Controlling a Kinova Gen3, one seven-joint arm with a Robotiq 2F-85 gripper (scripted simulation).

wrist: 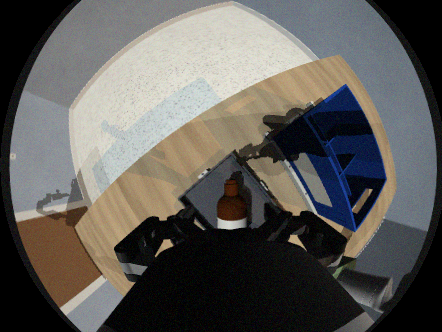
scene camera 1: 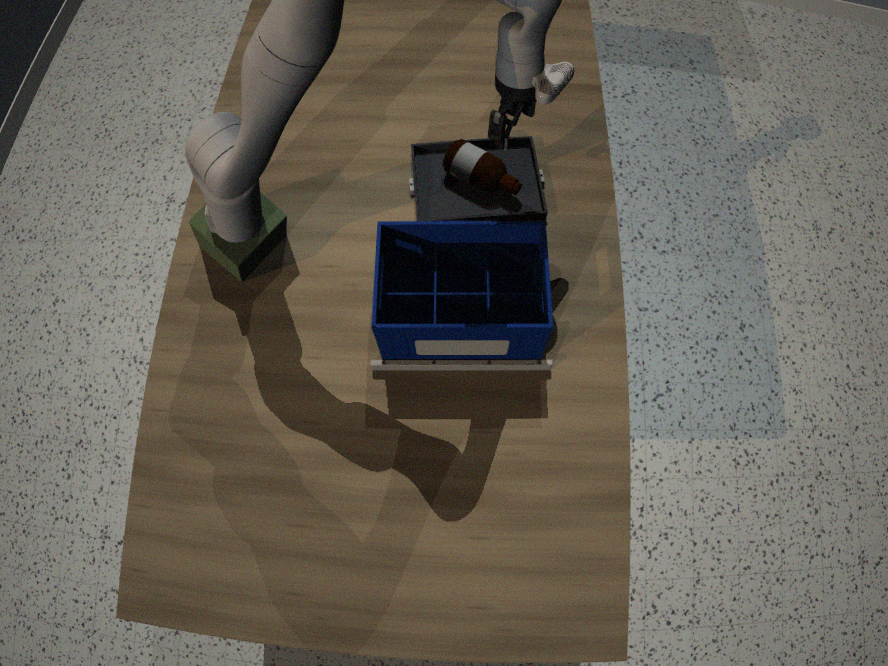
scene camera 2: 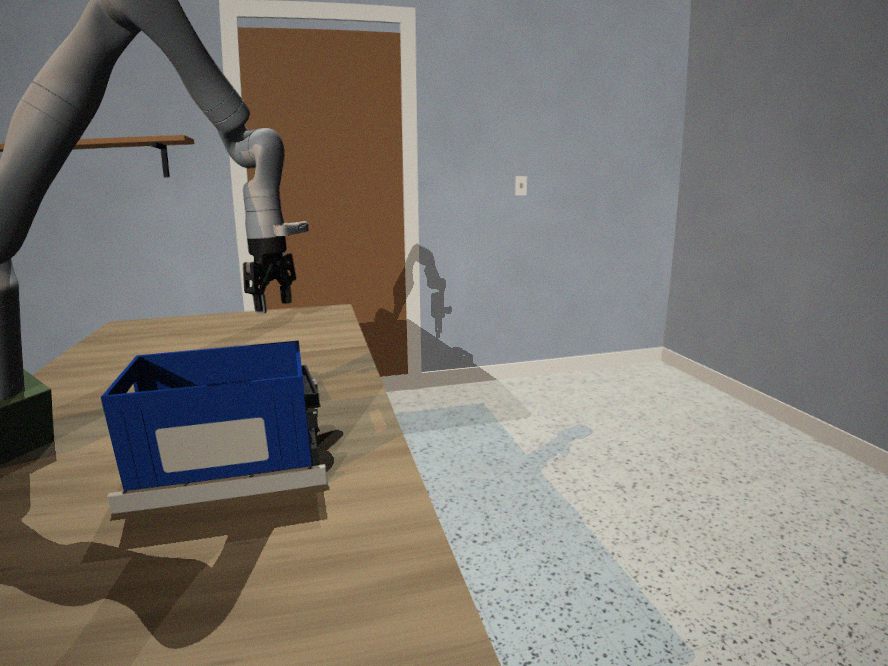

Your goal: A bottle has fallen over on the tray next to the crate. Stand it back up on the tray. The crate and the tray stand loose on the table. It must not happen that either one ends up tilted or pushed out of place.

Path:
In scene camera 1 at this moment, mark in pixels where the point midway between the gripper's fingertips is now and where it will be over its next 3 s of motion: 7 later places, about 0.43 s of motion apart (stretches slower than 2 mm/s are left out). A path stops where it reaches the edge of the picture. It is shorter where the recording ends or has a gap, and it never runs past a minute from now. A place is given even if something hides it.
My gripper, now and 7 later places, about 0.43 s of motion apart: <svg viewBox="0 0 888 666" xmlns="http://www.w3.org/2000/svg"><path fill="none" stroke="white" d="M515 130L515 131L515 133L515 135L514 138L514 138L514 137L512 141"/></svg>

